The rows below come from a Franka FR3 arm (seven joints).
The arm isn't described. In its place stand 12 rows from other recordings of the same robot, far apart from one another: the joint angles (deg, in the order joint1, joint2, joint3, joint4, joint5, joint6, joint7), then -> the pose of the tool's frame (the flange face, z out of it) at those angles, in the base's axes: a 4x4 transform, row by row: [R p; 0 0 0 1], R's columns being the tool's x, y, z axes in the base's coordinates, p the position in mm.
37.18 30.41 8.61 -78.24 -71.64 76.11 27.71 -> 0.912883 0.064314 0.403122 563.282; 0.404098 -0.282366 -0.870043 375.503; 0.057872 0.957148 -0.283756 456.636; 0 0 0 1
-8.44 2.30 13.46 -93.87 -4.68 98.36 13.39 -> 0.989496 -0.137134 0.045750 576.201; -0.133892 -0.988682 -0.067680 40.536; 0.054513 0.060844 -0.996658 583.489; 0 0 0 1
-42.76 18.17 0.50 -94.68 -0.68 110.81 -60.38 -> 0.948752 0.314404 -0.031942 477.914; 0.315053 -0.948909 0.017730 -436.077; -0.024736 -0.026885 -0.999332 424.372; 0 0 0 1
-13.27 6.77 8.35 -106.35 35.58 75.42 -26.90 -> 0.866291 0.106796 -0.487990 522.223; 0.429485 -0.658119 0.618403 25.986; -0.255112 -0.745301 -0.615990 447.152; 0 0 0 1
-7.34 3.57 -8.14 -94.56 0.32 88.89 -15.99 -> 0.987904 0.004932 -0.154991 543.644; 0.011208 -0.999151 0.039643 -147.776; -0.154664 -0.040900 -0.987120 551.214; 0 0 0 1
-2.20 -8.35 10.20 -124.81 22.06 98.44 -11.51 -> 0.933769 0.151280 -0.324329 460.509; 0.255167 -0.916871 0.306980 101.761; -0.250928 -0.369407 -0.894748 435.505; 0 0 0 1
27.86 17.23 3.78 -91.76 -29.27 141.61 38.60 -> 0.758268 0.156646 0.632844 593.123; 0.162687 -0.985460 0.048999 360.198; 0.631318 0.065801 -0.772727 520.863; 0 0 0 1
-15.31 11.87 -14.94 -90.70 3.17 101.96 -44.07 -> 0.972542 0.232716 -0.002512 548.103; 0.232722 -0.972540 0.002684 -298.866; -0.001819 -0.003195 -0.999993 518.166; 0 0 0 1
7.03 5.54 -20.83 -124.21 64.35 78.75 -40.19 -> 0.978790 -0.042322 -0.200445 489.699; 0.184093 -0.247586 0.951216 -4.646; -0.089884 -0.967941 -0.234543 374.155; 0 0 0 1
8.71 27.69 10.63 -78.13 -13.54 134.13 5.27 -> 0.820605 0.292691 0.490856 707.890; 0.302162 -0.951234 0.062058 212.914; 0.485083 0.097393 -0.869027 501.417; 0 0 0 1
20.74 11.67 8.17 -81.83 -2.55 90.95 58.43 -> 0.869749 -0.492605 -0.029610 545.446; -0.493414 -0.869121 -0.034233 285.865; -0.008871 0.044384 -0.998975 574.983; 0 0 0 1
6.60 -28.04 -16.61 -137.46 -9.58 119.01 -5.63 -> 0.988567 0.013026 0.150220 413.029; 0.018415 -0.999234 -0.034536 -90.753; 0.149655 0.036907 -0.988049 500.620; 0 0 0 1
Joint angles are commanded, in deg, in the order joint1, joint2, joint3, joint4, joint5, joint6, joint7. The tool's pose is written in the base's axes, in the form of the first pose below.
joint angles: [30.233, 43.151, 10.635, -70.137, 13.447, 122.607, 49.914]
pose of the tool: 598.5 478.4 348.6 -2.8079 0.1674 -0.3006
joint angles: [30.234, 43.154, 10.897, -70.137, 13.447, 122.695, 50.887]
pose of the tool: 597.1 480.4 349.0 -2.8075 0.1744 -0.3135
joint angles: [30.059, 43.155, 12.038, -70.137, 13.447, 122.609, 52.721]
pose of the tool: 591.5 487.0 350.5 -2.8051 0.1960 -0.3308
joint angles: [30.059, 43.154, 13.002, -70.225, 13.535, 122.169, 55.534]
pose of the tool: 584.5 493.8 350.6 -2.8141 0.2271 -0.3634
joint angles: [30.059, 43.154, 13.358, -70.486, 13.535, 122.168, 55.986]
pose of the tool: 581.5 496.2 348.9 -2.8171 0.2352 -0.3661
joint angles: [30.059, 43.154, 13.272, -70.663, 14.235, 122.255, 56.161]
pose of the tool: 581.4 495.9 347.6 -2.8151 0.2462 -0.3744
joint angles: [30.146, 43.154, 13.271, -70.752, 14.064, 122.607, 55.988]
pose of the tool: 581.1 496.7 347.4 -2.8122 0.2403 -0.3703
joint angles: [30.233, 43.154, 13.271, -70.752, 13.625, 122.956, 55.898]
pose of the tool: 581.1 497.5 347.9 -2.8101 0.2301 -0.3661
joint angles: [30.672, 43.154, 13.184, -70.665, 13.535, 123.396, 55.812]
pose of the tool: 578.9 501.5 349.2 -2.8037 0.2227 -0.3592
